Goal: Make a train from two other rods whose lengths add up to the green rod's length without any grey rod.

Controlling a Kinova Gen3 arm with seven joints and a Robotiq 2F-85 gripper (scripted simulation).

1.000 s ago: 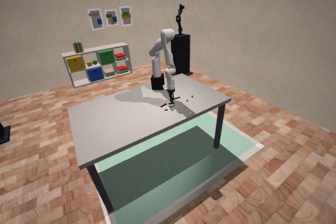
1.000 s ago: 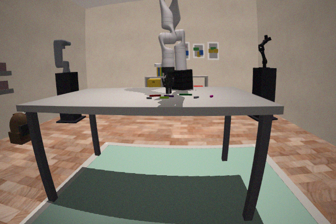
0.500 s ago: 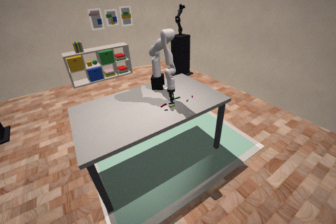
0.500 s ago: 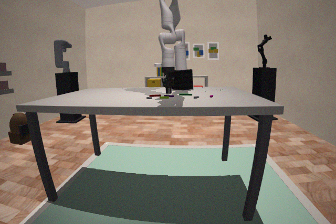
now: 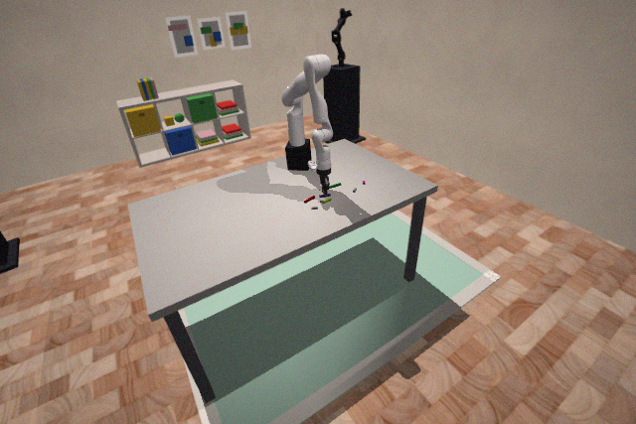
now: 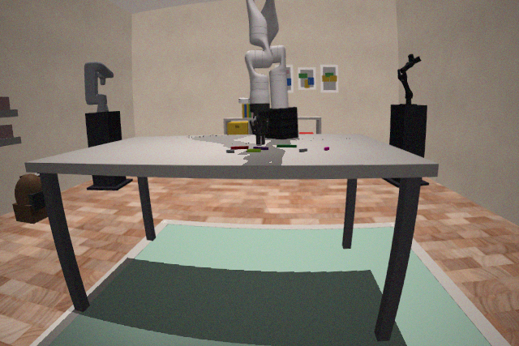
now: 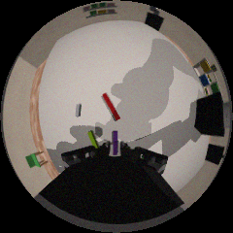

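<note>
My gripper is now 30 mm above the purple rod. Also, from my hand: green rod 110 mm to the left, 40 mm behind, 30 mm below; lime rod 50 mm ahead, 30 mm to the right, 30 mm below; red rod 80 mm to the right, 30 mm below, 30 mm behind.
</note>
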